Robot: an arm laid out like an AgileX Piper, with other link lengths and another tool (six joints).
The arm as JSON. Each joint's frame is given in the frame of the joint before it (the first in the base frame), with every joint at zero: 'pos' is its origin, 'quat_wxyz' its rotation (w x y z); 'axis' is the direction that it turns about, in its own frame. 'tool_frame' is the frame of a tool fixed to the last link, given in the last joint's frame.
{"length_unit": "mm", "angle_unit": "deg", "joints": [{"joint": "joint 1", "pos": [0.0, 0.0, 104.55], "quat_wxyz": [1.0, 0.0, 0.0, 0.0], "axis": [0.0, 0.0, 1.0]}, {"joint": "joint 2", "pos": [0.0, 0.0, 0.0], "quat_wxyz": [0.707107, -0.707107, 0.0, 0.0], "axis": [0.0, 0.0, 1.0]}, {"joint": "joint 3", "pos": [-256.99, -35.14, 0.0], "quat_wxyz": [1.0, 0.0, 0.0, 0.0], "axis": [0.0, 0.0, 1.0]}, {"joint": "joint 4", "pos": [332.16, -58.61, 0.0], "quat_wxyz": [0.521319, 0.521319, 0.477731, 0.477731], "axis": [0.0, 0.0, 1.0]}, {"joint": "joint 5", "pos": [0.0, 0.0, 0.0], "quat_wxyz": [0.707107, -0.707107, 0.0, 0.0], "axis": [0.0, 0.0, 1.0]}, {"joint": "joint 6", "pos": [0.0, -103.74, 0.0], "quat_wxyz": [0.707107, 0.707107, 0.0, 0.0], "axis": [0.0, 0.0, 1.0]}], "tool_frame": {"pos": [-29.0, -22.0, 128.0], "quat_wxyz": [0.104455, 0.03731, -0.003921, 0.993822]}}
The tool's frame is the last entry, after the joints.
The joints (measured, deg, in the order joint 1, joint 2, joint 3, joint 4, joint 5, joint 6), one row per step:
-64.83 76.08 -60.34 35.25 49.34 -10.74
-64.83 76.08 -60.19 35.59 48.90 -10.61
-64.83 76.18 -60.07 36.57 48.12 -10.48
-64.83 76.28 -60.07 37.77 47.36 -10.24
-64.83 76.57 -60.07 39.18 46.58 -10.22
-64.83 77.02 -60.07 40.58 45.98 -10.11
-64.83 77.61 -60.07 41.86 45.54 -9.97
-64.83 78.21 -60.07 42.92 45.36 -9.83
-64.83 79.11 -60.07 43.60 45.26 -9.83
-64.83 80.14 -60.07 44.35 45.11 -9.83
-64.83 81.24 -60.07 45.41 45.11 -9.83
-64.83 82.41 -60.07 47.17 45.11 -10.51
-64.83 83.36 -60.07 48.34 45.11 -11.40
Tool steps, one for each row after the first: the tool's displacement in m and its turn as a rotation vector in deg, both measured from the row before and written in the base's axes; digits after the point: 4 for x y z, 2 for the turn. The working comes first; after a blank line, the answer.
Tool pose at each row, in the base's axes (x y z in m, rotation vector in deg; the steps are taken from these numbers as rounded here):
0.2624 -0.3797 0.1628 -144.57 79.15 -58.79
0.2627 -0.3805 0.1628 -144.05 79.62 -59.28
0.2644 -0.3823 0.1637 -142.79 80.40 -60.44
0.2666 -0.3842 0.1659 -141.19 81.26 -61.83
0.2693 -0.3863 0.1669 -139.49 82.01 -63.12
0.2720 -0.3879 0.1663 -137.66 82.78 -63.94
0.2745 -0.3893 0.1640 -135.89 83.53 -64.30
0.2766 -0.3899 0.1608 -134.37 84.10 -64.24
0.2783 -0.3906 0.1546 -133.38 84.54 -63.51
0.2800 -0.3915 0.1474 -132.27 85.08 -62.70
0.2823 -0.3917 0.1399 -130.78 85.58 -61.81
0.2863 -0.3918 0.1332 -129.14 85.59 -61.36
0.2890 -0.3920 0.1275 -128.46 85.28 -60.96

0.0003 -0.0008 0.0000 0.01 -0.39 -0.41
0.0017 -0.0018 0.0009 0.09 -1.01 -0.74
0.0022 -0.0019 0.0022 0.15 -1.27 -0.85
0.0027 -0.0021 0.0010 0.27 -1.31 -0.77
0.0027 -0.0016 -0.0006 0.61 -1.21 -0.73
0.0025 -0.0014 -0.0023 0.84 -1.01 -0.65
0.0021 -0.0006 -0.0032 0.94 -0.76 -0.45
0.0017 -0.0007 -0.0062 1.02 -0.23 -0.22
0.0017 -0.0009 -0.0072 1.13 -0.24 -0.29
0.0023 -0.0002 -0.0075 1.43 -0.45 -0.28
0.0040 -0.0001 -0.0067 1.31 -0.85 -0.05
0.0027 -0.0002 -0.0057 0.71 -0.38 0.24

